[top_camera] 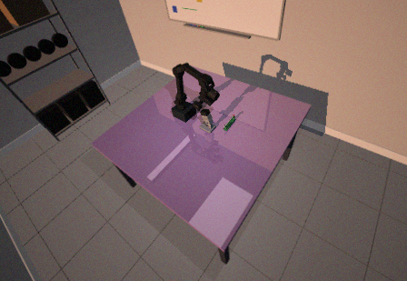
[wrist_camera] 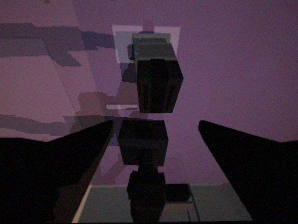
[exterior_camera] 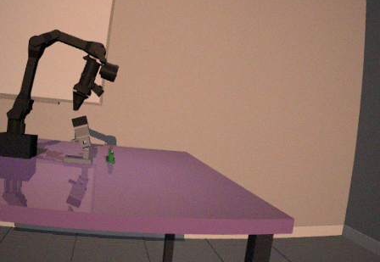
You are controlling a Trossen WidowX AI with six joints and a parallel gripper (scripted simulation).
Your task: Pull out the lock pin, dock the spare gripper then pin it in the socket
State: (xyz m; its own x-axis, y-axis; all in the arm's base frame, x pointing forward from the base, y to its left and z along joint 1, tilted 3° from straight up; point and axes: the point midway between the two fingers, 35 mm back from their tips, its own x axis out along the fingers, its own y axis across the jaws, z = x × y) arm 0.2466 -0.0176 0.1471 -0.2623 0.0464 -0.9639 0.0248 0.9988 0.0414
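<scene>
My gripper tip is now 180 mm above the green rest, 160 mm short of it and 110 mm to the right of it. The rest, counted from my gripper tip: spare gripper (80 mm below, 30 mm ahead); grey mount (150 mm below, 40 mm ahead).
</scene>
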